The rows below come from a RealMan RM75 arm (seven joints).
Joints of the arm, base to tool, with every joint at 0 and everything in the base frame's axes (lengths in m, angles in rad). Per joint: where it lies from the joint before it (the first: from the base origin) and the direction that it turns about. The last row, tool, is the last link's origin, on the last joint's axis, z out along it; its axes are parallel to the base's.
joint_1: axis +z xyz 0 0 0.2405
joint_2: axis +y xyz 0 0 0
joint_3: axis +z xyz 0 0 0.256
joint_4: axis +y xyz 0 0 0
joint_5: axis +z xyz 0 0 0.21
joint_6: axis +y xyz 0 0 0
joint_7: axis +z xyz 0 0 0.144
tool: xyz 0 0 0
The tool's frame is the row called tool.
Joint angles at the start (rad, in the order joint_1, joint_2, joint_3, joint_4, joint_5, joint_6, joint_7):
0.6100, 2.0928, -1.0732, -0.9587, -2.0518, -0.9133, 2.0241
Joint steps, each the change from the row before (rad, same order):
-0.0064, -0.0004, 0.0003, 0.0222, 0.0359, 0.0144, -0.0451
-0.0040, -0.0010, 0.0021, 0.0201, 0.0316, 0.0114, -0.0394
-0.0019, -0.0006, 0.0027, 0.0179, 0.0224, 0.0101, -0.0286
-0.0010, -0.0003, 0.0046, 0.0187, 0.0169, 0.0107, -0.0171
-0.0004, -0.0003, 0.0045, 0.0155, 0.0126, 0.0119, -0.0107
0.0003, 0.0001, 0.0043, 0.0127, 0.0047, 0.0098, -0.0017
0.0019, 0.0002, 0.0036, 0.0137, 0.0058, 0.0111, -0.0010
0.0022, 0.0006, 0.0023, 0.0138, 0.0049, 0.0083, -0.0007
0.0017, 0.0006, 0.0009, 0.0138, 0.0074, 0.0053, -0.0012
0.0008, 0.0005, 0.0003, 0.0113, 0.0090, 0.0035, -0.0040
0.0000, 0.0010, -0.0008, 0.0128, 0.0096, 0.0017, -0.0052
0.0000, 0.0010, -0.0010, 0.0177, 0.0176, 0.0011, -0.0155
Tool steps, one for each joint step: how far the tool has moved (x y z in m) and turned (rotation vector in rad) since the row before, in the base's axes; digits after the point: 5 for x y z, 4 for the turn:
0.00435, -0.00090, -0.00183, 0.0097, 0.0058, 0.0079
0.00364, -0.00048, -0.00110, 0.0095, 0.0054, 0.0063
0.00325, -0.00022, -0.00107, 0.0077, 0.0039, 0.0013
0.00383, -0.00014, -0.00109, 0.0069, 0.0073, -0.0084
0.00342, 0.00024, -0.00053, 0.0085, 0.0065, -0.0107
0.00312, 0.00014, -0.00067, 0.0052, 0.0053, -0.0136
0.00254, 0.00046, -0.00092, 0.0054, 0.0063, -0.0135
0.00215, 0.00007, -0.00167, 0.0013, 0.0060, -0.0119
0.00180, -0.00037, -0.00212, -0.0016, 0.0081, -0.0104
0.00136, -0.00048, -0.00178, -0.0013, 0.0072, -0.0067
0.00164, -0.00112, -0.00264, -0.0046, 0.0075, -0.0066
0.00186, -0.00152, -0.00337, -0.0051, 0.0087, -0.0033

